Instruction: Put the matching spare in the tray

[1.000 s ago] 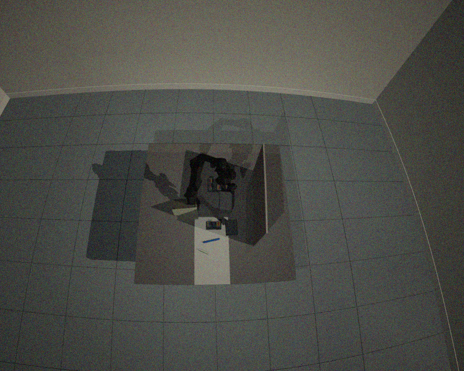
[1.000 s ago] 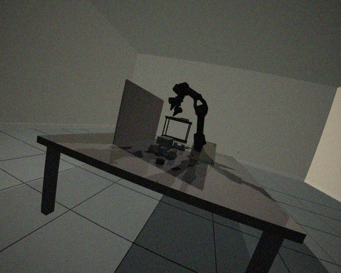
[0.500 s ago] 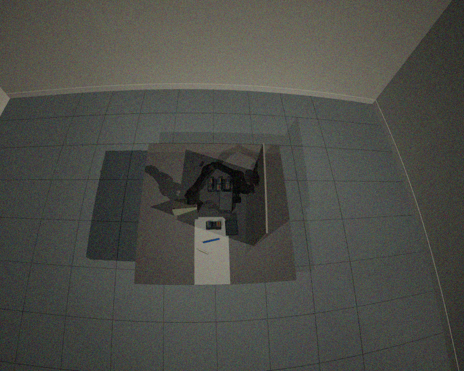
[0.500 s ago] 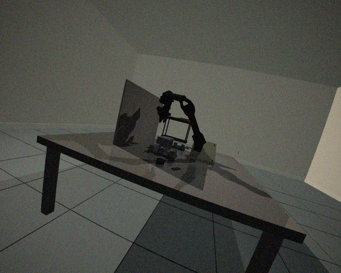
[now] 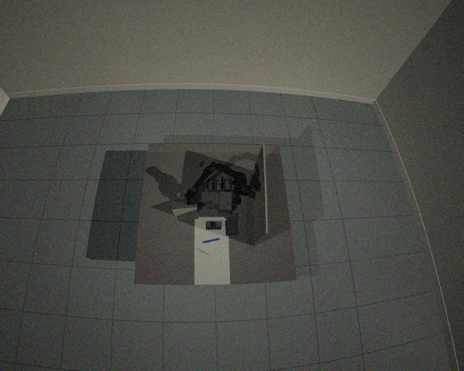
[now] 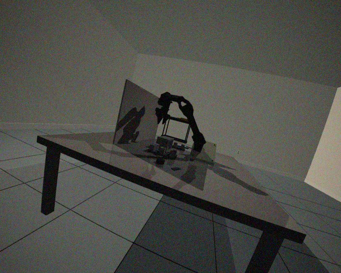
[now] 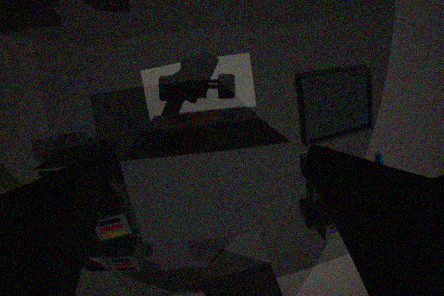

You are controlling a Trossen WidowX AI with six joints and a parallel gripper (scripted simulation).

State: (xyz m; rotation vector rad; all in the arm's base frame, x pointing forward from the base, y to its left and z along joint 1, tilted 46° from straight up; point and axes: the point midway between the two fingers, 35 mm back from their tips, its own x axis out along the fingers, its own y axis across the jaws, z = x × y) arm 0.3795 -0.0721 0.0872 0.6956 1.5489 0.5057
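My gripper tip is 130 mm past the dark boxy spare, 150 mm to the right of it and 150 mm above it. Round my gripper tip: tall upright panel (170 mm ahead, 10 mm to the right, 20 mm above); then blue pen (200 mm behind, 310 mm to the right, 190 mm below); then dark tray (40 mm behind, 200 mm to the right, 200 mm below).
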